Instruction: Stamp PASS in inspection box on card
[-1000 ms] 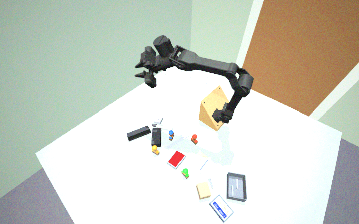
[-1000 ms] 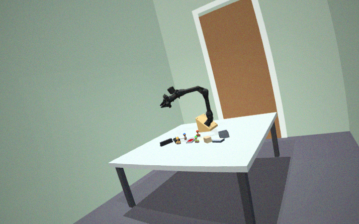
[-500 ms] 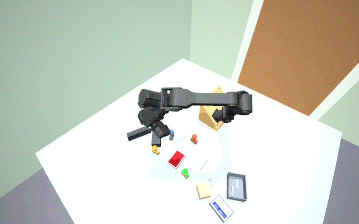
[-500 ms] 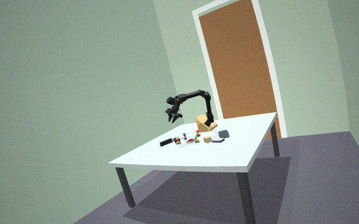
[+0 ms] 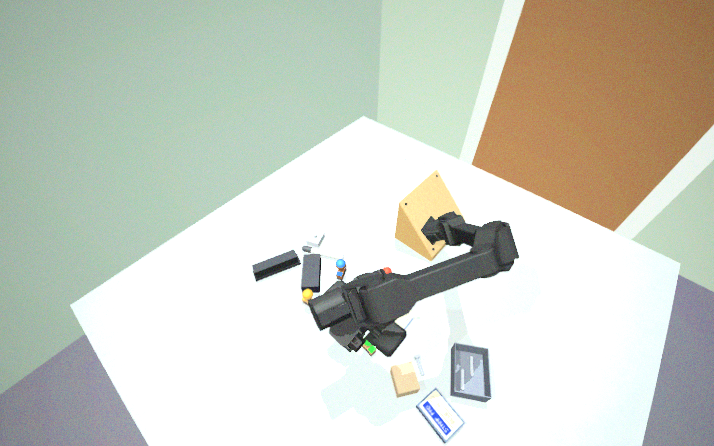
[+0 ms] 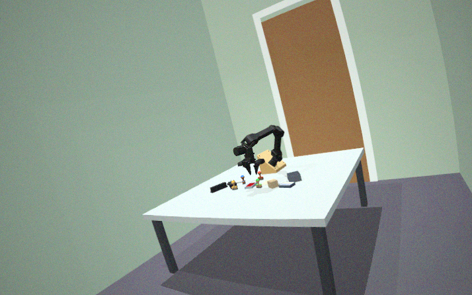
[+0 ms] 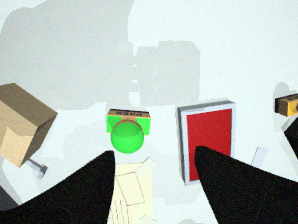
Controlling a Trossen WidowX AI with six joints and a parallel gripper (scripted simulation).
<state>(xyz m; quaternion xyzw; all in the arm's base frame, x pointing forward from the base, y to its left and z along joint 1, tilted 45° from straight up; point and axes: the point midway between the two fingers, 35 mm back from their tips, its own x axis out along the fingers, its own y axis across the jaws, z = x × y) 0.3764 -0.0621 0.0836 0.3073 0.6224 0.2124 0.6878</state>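
Now: gripper tip 4 cm past the red ink pad, 6 cm to the left of it and 9 cm above it. The rest, counted from my gripper tip: pale card: 11 cm behind, 4 cm to the left, 10 cm below; yellow-knobbed stamp: 1 cm behind, 18 cm to the right, 8 cm below; tan block: 1 cm ahead, 13 cm to the left, 7 cm below.
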